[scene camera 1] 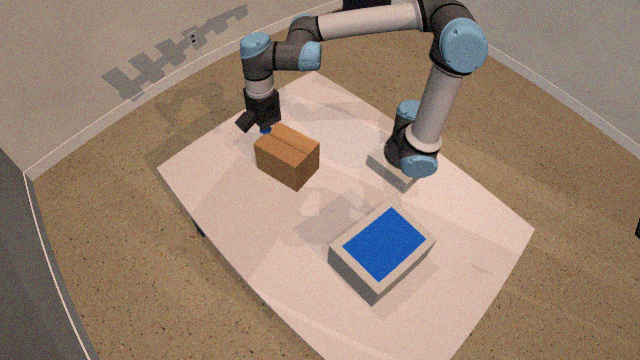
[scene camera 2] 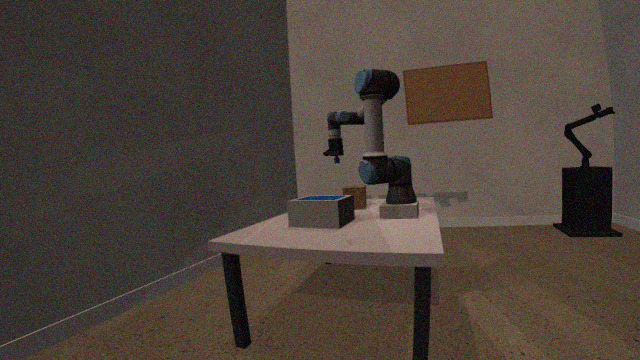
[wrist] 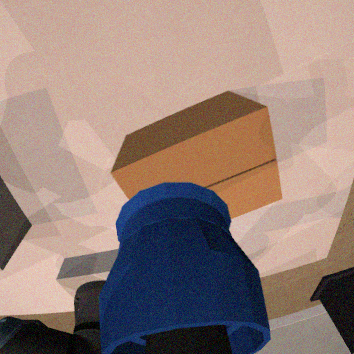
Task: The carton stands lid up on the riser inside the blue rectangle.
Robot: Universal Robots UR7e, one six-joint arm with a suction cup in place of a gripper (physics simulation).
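Pixels of known places: hand, its tool point: (scene camera 1: 265,129) (scene camera 2: 337,163) (wrist: 174,231); arm's base, origin of its link: (scene camera 2: 401,202).
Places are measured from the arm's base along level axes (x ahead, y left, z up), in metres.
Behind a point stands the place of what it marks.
The brown carton (scene camera 1: 286,159) @[x 0.370, y -0.192, z 0.066 m] (scene camera 2: 359,197) @[x 0.274, y -0.171, z 0.007 m] (wrist: 200,155) @[x 0.371, y -0.247, z 0.066 m] stands on the table, its seamed lid facing up. My gripper, a blue suction cup (scene camera 1: 265,130) (scene camera 2: 336,160) (wrist: 173,200), is open and holds nothing. It hangs well above the table, with a wide gap over the carton's height in scene camera 2. In the wrist view the cup hides the carton's near corner. The grey riser (scene camera 1: 350,274) @[x 0.459, y 0.212, z 0.013 m] (scene camera 2: 314,215) @[x 0.321, y 0.317, z -0.008 m] stands apart from the carton, with the blue rectangle (scene camera 1: 384,244) @[x 0.340, y 0.218, z 0.056 m] (scene camera 2: 321,198) @[x 0.321, y 0.238, z 0.056 m] on its top. The riser does not show in the wrist view.
The arm's grey base block (scene camera 1: 387,172) @[x 0.097, y 0.010, z -0.020 m] (scene camera 2: 398,210) @[x 0.000, y 0.088, z -0.025 m] stands on the table (scene camera 1: 225,225) @[x 0.637, y -0.190, z -0.064 m] (scene camera 2: 320,240) @[x 0.209, y 0.495, z -0.064 m], to one side of the carton and riser. A black pedestal (scene camera 2: 586,200) with a black arm stands on the floor beyond. A brown board (scene camera 2: 448,93) is on the wall.
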